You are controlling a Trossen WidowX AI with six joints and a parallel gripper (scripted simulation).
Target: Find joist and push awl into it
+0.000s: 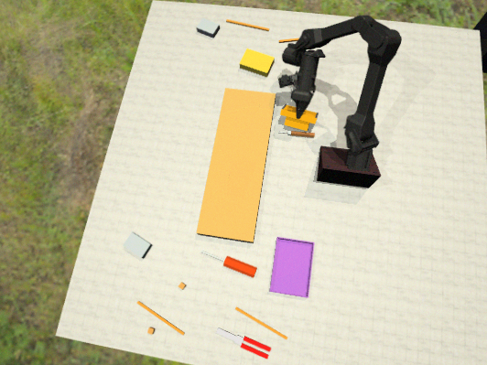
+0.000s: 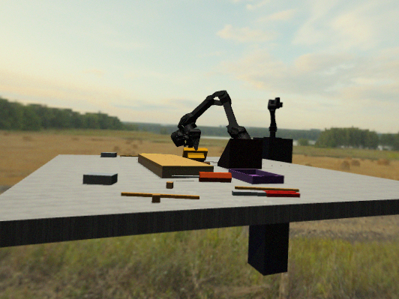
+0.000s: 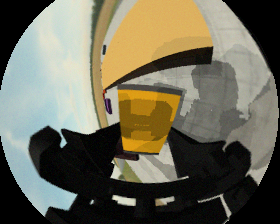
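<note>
My gripper tip is now 50 mm to the right of the awl, 40 mm above it and 20 mm short of it. Also, from my gripper tip: yellow block: 220 mm to the right, 170 mm ahead, 30 mm below; purple tray: 500 mm to the left, 30 mm below, 20 mm behind; yellow stud finder: 20 mm to the left, 20 mm below, 10 mm behind.
</note>
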